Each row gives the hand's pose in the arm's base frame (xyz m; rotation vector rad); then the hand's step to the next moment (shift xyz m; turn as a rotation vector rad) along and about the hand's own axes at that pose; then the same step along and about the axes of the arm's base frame.
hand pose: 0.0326 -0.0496 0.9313 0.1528 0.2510 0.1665
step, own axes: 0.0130 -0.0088 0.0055 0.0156 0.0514 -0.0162
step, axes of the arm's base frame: 0.0151 -0.0069 0.0007 0.0033 0.0550 -0.0104
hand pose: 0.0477 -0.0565 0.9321 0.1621 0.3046 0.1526
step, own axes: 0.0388 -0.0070 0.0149 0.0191 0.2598 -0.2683
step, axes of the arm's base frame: 0.0421 -0.0021 0.0017 -0.0974 0.2931 -0.2109
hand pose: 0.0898 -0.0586 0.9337 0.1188 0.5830 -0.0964
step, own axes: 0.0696 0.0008 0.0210 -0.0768 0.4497 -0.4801
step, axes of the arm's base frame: 0.0693 -0.0061 -0.0211 -0.2685 0.5157 -0.3171
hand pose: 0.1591 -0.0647 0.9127 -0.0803 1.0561 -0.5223
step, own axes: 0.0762 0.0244 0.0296 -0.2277 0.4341 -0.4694
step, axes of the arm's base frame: 0.0633 -0.0181 -0.0543 -0.3230 0.5675 -0.1850
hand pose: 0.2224 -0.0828 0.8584 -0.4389 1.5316 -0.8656
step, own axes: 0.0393 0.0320 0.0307 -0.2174 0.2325 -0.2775
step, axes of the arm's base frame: 0.0297 -0.0157 -0.0488 -0.1821 0.3793 -0.0356
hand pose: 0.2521 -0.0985 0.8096 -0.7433 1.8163 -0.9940
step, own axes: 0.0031 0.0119 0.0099 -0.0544 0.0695 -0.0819
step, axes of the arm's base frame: 0.0068 0.0002 -0.0142 -0.0578 0.1045 -0.0154
